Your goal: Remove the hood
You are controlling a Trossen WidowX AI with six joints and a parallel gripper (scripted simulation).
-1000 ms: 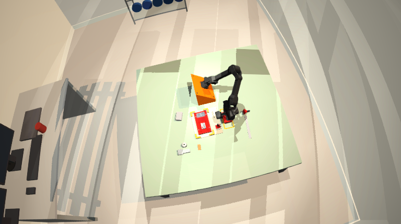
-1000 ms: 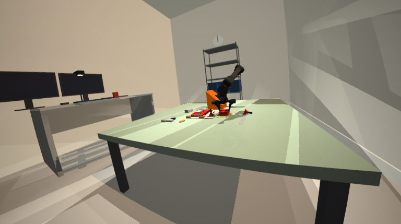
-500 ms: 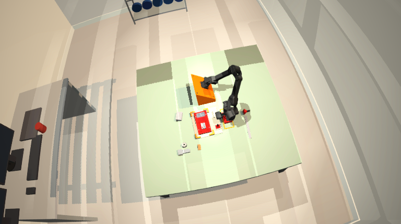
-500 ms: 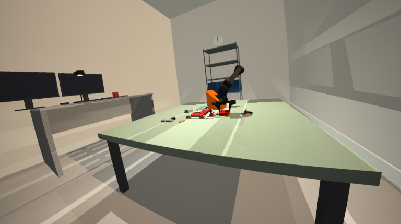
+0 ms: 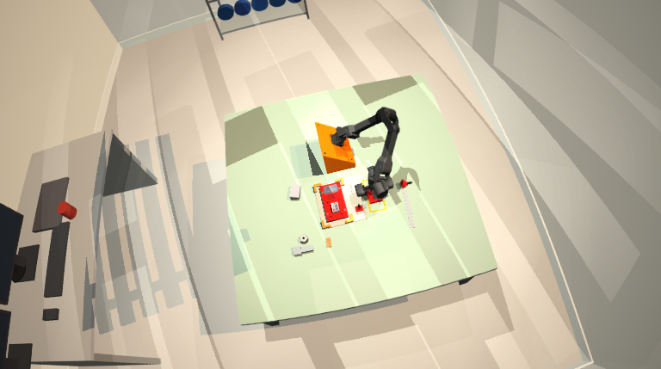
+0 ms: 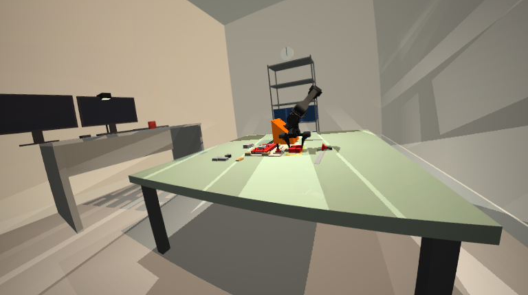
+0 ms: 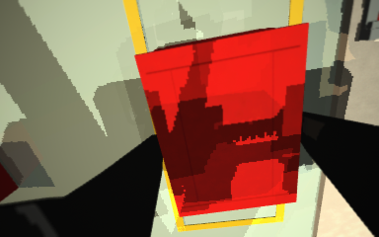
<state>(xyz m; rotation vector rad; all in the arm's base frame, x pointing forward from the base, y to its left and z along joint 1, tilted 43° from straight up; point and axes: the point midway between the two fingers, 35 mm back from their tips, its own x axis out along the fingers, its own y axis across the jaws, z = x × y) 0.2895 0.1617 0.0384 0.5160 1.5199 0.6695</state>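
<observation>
Now: gripper tip right at the hood.
</observation>
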